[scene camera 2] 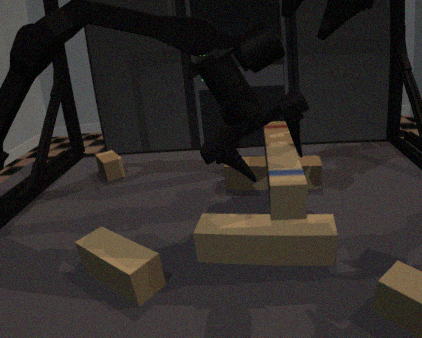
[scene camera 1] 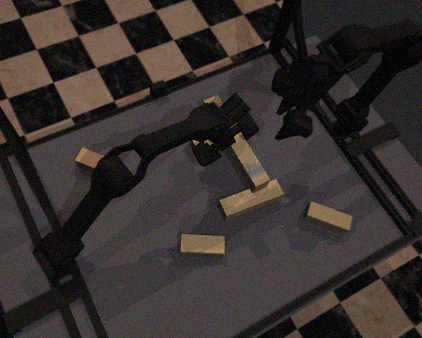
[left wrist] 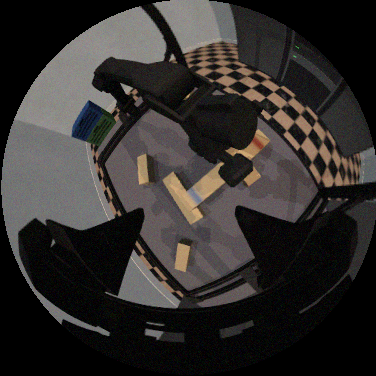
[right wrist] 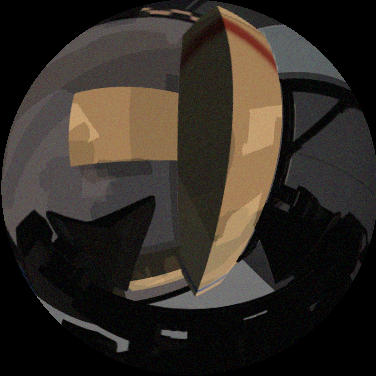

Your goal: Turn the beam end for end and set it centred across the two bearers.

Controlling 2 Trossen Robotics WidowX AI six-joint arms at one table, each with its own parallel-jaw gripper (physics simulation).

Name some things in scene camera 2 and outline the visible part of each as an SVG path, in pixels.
The right gripper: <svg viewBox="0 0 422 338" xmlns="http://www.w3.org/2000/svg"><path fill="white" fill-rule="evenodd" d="M244 80L230 91L215 98L222 109L220 113L225 124L233 126L234 130L227 134L220 131L206 139L201 147L200 154L206 164L214 161L218 165L224 163L256 182L257 179L254 173L240 156L233 143L284 116L296 150L302 158L299 121L304 118L302 113L310 107L300 91L294 89L277 99L279 105L265 112L248 82Z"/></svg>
A beam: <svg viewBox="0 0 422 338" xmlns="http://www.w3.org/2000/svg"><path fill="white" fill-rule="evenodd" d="M270 122L263 126L270 219L306 219L308 184L286 121Z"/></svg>
